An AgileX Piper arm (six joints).
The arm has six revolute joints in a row. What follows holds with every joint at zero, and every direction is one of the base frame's. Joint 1 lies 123.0 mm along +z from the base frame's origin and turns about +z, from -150.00 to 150.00 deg. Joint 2 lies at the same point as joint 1 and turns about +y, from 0.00 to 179.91 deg. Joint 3 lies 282.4 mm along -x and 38.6 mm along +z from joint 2 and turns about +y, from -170.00 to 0.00 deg. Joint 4 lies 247.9 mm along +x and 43.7 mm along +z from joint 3 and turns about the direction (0.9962, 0, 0.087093), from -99.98 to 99.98 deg. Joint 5 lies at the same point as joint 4 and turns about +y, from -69.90 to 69.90 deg. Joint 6 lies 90.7 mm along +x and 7.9 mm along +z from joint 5 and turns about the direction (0.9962, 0, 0.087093), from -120.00 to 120.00 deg. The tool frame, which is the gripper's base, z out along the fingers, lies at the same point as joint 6; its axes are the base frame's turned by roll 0.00, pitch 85.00 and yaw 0.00 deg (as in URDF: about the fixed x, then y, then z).
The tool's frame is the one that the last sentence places.
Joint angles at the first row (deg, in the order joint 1, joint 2, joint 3, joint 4, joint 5, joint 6):
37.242, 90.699, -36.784, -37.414, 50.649, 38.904
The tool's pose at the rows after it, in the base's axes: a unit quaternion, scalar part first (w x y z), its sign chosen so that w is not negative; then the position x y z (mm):
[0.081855 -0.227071 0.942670 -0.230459 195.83 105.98 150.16]
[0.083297 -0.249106 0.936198 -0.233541 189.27 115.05 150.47]
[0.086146 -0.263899 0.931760 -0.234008 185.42 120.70 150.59]
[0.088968 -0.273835 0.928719 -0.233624 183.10 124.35 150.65]
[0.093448 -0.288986 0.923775 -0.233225 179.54 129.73 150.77]
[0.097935 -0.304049 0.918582 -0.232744 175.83 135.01 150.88]
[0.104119 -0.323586 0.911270 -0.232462 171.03 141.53 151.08]
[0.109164 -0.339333 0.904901 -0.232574 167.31 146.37 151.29]
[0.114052 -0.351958 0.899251 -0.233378 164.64 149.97 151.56]
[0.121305 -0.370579 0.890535 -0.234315 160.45 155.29 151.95]
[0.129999 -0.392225 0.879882 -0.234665 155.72 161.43 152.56]
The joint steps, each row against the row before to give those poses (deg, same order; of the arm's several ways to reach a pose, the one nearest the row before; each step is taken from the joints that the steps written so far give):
2.292, 0.000, 0.001, 0.114, 0.401, 0.000
3.038, -0.001, -0.001, 0.116, 0.861, 0.057
1.832, 0.001, 0.001, -0.059, 0.227, 0.001
1.146, 0.000, 0.000, -0.114, 0.001, -0.001
1.720, -0.001, 0.000, -0.228, 0.001, 0.000
1.718, 0.001, -0.001, -0.230, -0.001, 0.001
2.178, 0.002, 0.000, -0.402, 0.000, 0.001
1.660, -0.002, 0.001, -0.401, 0.000, -0.059
1.261, 0.000, -0.001, -0.515, 0.001, -0.001
1.891, 0.000, 0.000, -0.745, -0.001, 0.000
2.119, 0.000, -0.058, -0.859, -0.057, -0.115

